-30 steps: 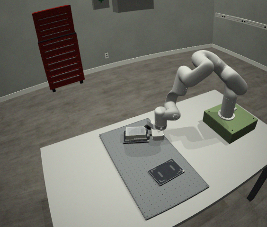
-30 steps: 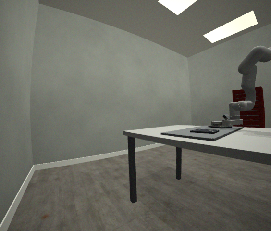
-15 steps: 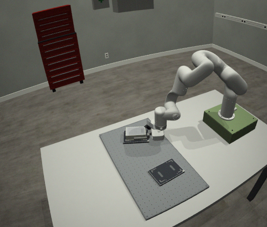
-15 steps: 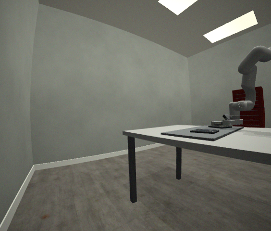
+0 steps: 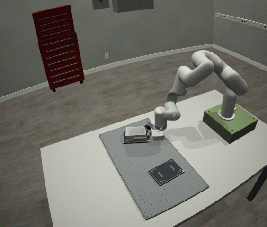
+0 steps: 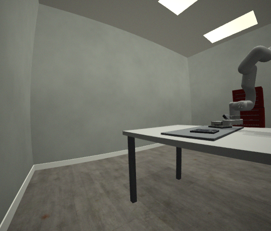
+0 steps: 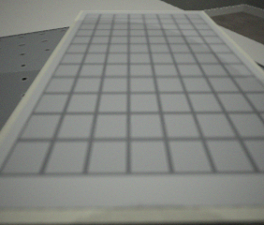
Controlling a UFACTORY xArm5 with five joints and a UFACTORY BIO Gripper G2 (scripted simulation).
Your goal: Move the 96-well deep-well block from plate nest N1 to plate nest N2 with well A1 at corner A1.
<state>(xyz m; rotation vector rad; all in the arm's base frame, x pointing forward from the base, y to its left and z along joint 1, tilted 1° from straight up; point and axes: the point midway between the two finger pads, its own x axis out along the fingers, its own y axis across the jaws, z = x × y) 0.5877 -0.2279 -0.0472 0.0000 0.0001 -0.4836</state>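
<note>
My hand is 10 mm short of the white 96-well deep-well block.
</note>
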